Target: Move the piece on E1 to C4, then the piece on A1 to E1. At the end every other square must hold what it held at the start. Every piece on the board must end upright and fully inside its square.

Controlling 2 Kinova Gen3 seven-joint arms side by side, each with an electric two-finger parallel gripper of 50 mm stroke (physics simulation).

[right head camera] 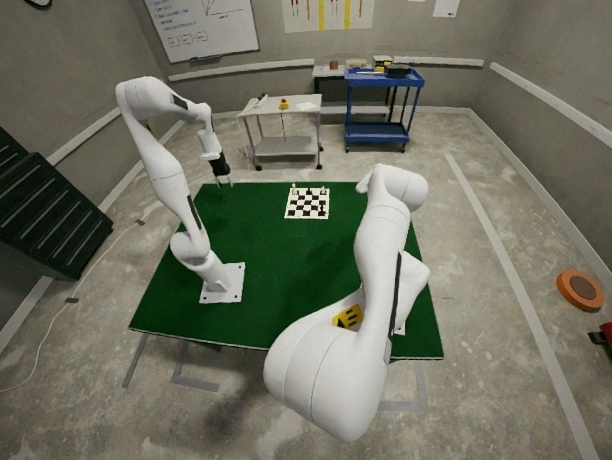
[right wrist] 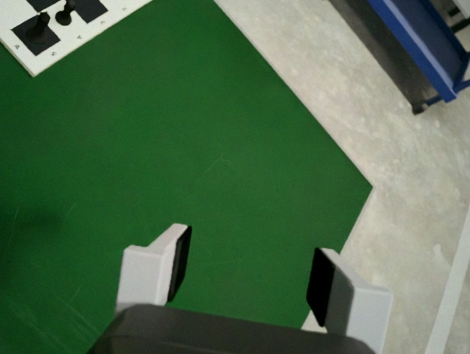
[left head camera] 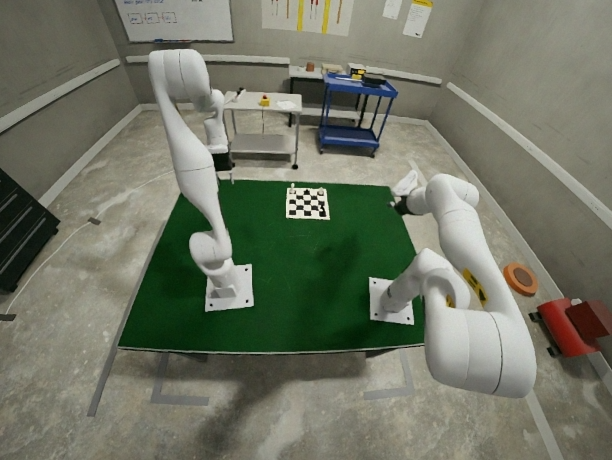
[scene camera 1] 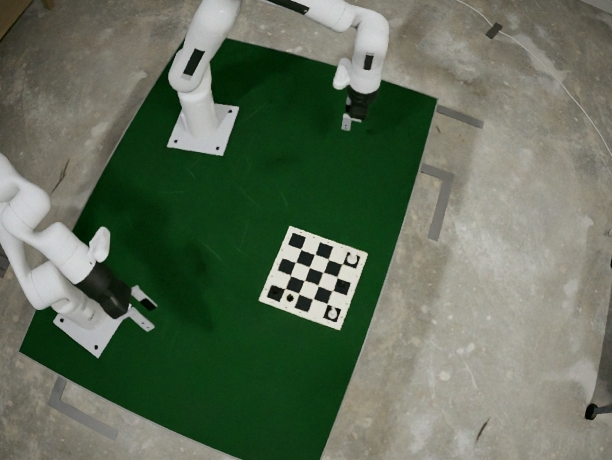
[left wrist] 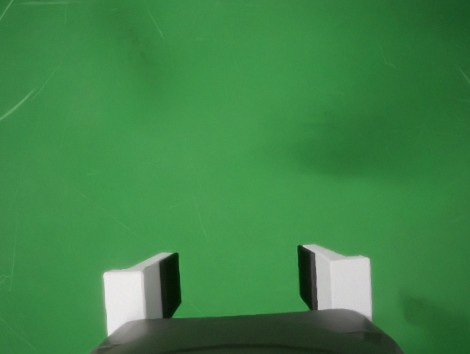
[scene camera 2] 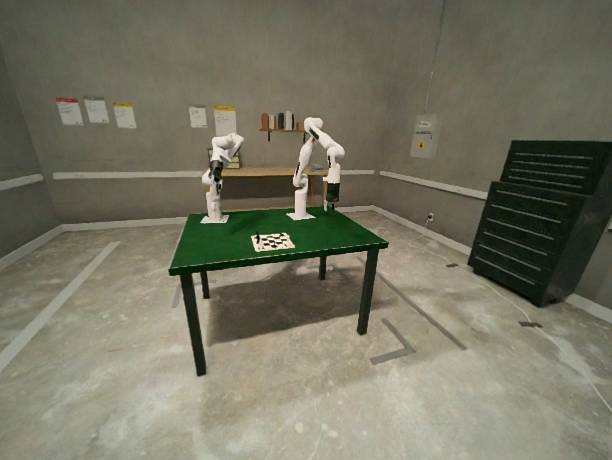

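Seen in the pictures: left gripper, fingertip midpoint: (right head camera: 226, 186) (left head camera: 226, 183) (scene camera 1: 347, 120) (left wrist: 239, 275) (scene camera 2: 329, 210); right gripper, fingertip midpoint: (right wrist: 249, 263) (left head camera: 394, 201) (scene camera 1: 152, 318) (scene camera 2: 215, 187); left arm's base at its link origin: (right head camera: 222, 282) (left head camera: 229, 286) (scene camera 1: 203, 126) (scene camera 2: 300, 215); right arm's base at its link origin: (left head camera: 391, 300) (scene camera 1: 91, 314) (scene camera 2: 215, 219).
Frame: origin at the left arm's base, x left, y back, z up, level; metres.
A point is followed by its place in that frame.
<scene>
The small chessboard (left head camera: 288, 216) {x -0.277, y -0.332, z 0.006 m} (right head camera: 286, 216) {x -0.274, y -0.334, z 0.006 m} (scene camera 1: 265, 301) {x -0.479, y -0.312, z 0.006 m} (scene camera 2: 257, 249) {x -0.498, y -0.497, z 0.006 m} lies at the table's far side. By its faint labels, A1 appears to be far right in the left head view and E1 far left. A white piece (left head camera: 320, 191) {x -0.471, y -0.479, z 0.024 m} (scene camera 1: 332, 313) {x -0.480, y -0.484, z 0.034 m} stands on A1, a white piece (left head camera: 292, 190) {x -0.319, y -0.500, z 0.023 m} (scene camera 1: 352, 258) {x -0.325, y -0.506, z 0.028 m} on E1. C4 (scene camera 1: 300, 271) {x -0.381, y -0.382, z 0.006 m} looks bare. My left gripper (scene camera 1: 351, 123) {x 0.000, y -0.424, z 0.161 m} (left wrist: 239, 275) {x 0.000, y -0.424, z 0.161 m} (right head camera: 226, 184) {x 0.000, y -0.424, z 0.161 m} is open and empty above the cloth, away from the board. My right gripper (scene camera 1: 151, 317) {x -0.639, y -0.123, z 0.290 m} (right wrist: 249, 263) {x -0.639, y -0.123, z 0.290 m} is open and empty, high beyond the board's A side; the arm hides it in the right head view.
A tall black piece (scene camera 1: 275, 292) {x -0.457, y -0.335, z 0.035 m} (right wrist: 37, 32) {x -0.453, y -0.327, z 0.019 m} stands on a corner square, with a black pawn (scene camera 1: 290, 298) {x -0.459, y -0.373, z 0.016 m} (right wrist: 65, 14) {x -0.458, y -0.367, z 0.019 m} beside it. Another black piece (scene camera 1: 342, 285) {x -0.402, y -0.494, z 0.027 m} (left head camera: 306, 192) {x -0.395, y -0.489, z 0.013 m} stands between the white ones. Green cloth (scene camera 1: 250, 375) {x -0.676, y -0.318, z 0.000 m} covers the table; a blue cart (left head camera: 350, 135) stands beyond.
</scene>
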